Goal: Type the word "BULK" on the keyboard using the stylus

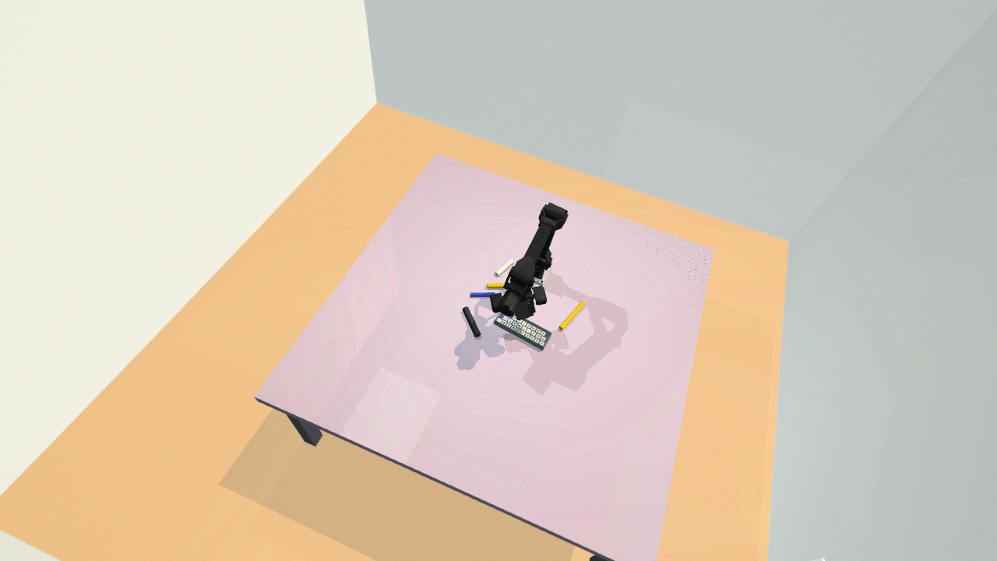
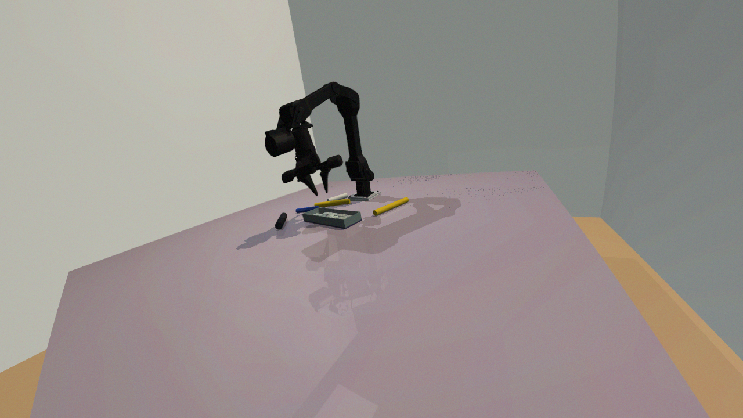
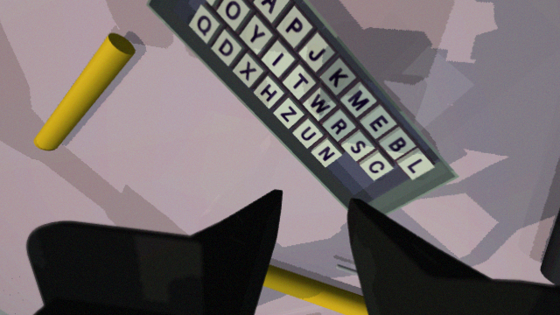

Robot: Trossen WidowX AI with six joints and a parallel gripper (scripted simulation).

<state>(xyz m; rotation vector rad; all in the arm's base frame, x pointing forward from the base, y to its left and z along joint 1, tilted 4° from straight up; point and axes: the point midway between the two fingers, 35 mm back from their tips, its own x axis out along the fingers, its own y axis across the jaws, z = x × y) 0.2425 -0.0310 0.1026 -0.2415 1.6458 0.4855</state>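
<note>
My gripper tip is now 110 mm to the left of the blue stylus, 80 mm past it and 70 mm above it. From my gripper tip the other things lie so: black cylinder (150 mm to the right, 70 mm below, 60 mm ahead); then white cylinder (220 mm behind, 100 mm to the right, 70 mm below); then grey stylus tip (90 mm behind, 80 mm to the right, 70 mm below).
</note>
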